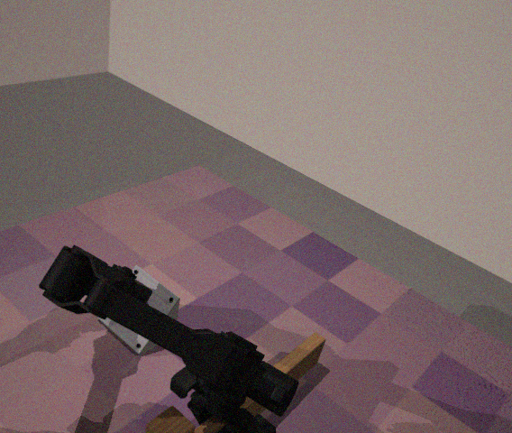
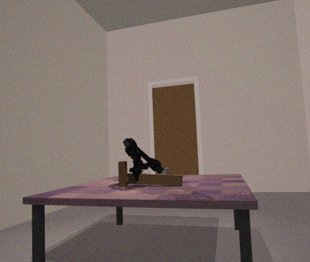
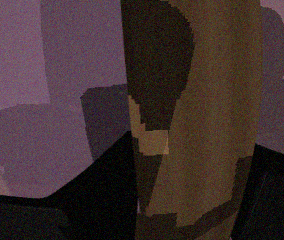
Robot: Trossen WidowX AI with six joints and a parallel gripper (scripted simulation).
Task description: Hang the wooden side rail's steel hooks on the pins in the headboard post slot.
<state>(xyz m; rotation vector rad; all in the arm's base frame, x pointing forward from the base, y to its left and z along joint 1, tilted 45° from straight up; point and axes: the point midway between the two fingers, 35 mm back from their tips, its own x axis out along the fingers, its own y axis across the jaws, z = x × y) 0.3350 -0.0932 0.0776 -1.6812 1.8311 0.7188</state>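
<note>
Now: the upright headboard post 12 cm to the right of my gripper tip, 5 cm above it and 1 cm behind it.
</note>
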